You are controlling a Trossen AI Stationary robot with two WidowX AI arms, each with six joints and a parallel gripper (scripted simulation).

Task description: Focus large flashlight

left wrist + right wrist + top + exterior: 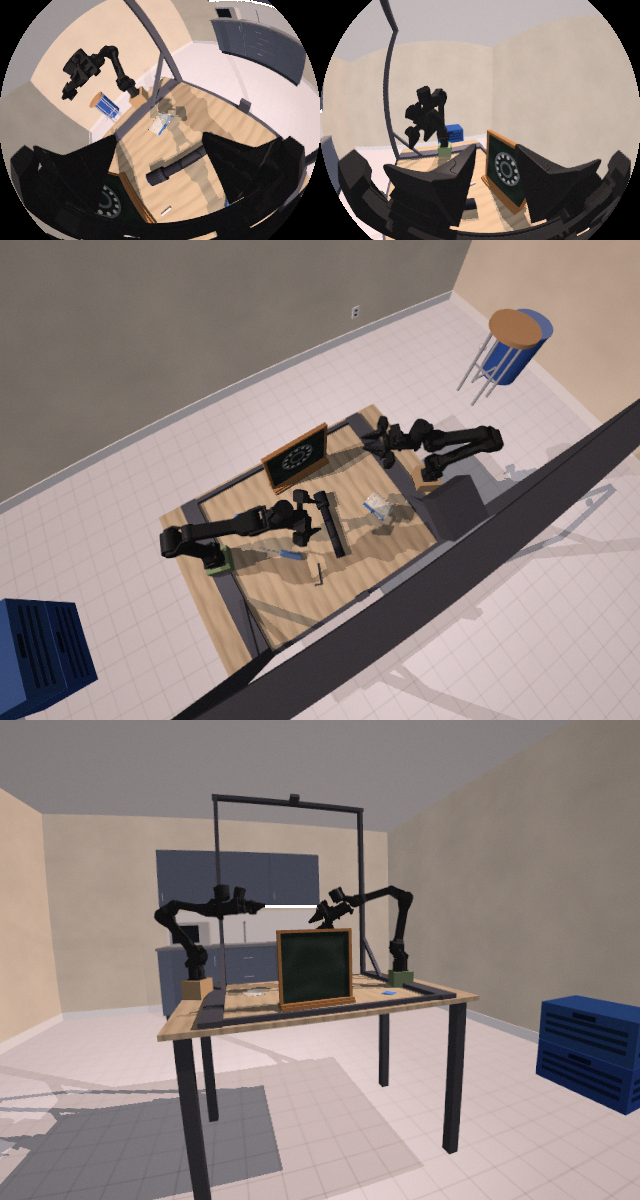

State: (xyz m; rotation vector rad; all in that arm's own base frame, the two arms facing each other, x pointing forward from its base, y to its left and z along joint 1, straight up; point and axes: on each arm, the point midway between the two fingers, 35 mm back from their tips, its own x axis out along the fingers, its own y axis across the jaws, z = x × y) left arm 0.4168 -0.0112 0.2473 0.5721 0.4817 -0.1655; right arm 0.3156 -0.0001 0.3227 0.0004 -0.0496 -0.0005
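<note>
My right gripper is now 19 cm to the right of the flashlight head and 38 cm above it. From my right hand the other things lie so: clear packet 13 cm behind, 5 cm to the right, 41 cm below; blue piece 5 cm ahead, 57 cm to the left, 40 cm below; black hex key 32 cm behind, 33 cm to the left, 40 cm below.
</note>
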